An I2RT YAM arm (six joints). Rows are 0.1 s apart.
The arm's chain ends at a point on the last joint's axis. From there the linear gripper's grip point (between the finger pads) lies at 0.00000 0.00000 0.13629 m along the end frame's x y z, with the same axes.
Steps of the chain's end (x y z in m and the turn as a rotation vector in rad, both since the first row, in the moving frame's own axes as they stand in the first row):
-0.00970 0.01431 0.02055 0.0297 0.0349 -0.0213
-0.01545 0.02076 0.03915 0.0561 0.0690 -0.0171
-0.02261 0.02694 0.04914 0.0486 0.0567 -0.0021
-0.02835 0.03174 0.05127 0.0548 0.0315 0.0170
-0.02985 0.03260 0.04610 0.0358 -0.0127 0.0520
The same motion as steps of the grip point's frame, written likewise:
-0.00499 0.01021 0.02041 0.0297 0.0349 -0.0213
-0.00612 0.01304 0.03861 0.0561 0.0690 -0.0171
-0.01490 0.02031 0.04876 0.0486 0.0567 -0.0021
-0.02400 0.02431 0.05100 0.0548 0.0315 0.0170
-0.03145 0.02768 0.04600 0.0358 -0.0127 0.0520

